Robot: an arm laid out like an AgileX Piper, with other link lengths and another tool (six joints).
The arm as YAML. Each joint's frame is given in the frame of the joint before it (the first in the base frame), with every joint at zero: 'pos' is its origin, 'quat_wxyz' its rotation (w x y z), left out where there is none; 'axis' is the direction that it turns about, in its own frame. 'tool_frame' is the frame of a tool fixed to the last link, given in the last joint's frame.
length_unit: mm
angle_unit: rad
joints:
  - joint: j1
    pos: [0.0, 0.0, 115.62]
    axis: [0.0, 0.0, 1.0]
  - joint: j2
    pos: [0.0, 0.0, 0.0]
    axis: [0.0, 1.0, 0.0]
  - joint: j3
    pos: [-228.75, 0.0, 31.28]
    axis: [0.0, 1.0, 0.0]
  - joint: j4
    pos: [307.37, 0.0, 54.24]
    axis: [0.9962, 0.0, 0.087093]
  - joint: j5
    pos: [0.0, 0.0, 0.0]
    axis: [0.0, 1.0, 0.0]
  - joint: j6
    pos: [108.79, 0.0, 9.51]
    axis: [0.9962, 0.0, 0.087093]
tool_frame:
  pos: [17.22, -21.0, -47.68]
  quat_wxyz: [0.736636, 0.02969, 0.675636, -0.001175]
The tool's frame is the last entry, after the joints.
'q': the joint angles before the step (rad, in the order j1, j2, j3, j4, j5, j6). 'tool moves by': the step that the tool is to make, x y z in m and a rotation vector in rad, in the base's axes. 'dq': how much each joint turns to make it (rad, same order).
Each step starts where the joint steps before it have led.
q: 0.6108 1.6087 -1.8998 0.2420 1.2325 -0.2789
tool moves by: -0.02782 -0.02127 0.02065 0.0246 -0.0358 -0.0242
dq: -0.0005 -0.1403 0.0858 -0.0179 0.0058 0.0250
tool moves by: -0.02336 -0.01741 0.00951 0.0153 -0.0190 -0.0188
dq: 0.0000 -0.1160 0.0833 -0.0132 0.0044 0.0201
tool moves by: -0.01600 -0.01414 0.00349 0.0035 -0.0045 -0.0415
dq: 0.0000 -0.0797 0.0593 -0.0319 0.0073 0.0413
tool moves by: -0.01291 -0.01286 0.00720 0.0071 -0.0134 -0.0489
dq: 0.0001 -0.0591 0.0248 -0.0397 0.0123 0.0468
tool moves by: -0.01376 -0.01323 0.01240 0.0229 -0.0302 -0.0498
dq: 0.0000 -0.0578 0.0047 -0.0387 0.0099 0.0469
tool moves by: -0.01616 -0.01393 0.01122 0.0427 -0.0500 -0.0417
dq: -0.0002 -0.0807 0.0281 -0.0298 -0.0160 0.0384
